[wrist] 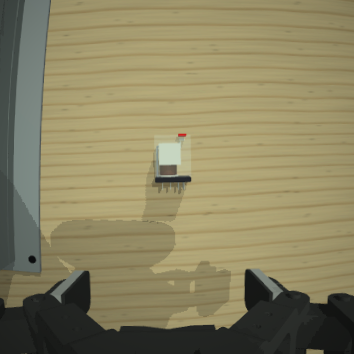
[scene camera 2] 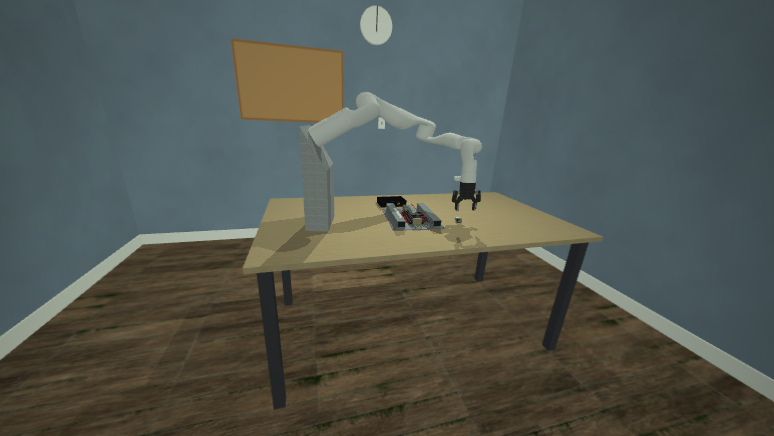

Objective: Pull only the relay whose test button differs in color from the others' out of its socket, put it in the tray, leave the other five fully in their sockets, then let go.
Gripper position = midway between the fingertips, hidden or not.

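The gripper (wrist: 167, 287) shares the scene with a relay (wrist: 172, 162).
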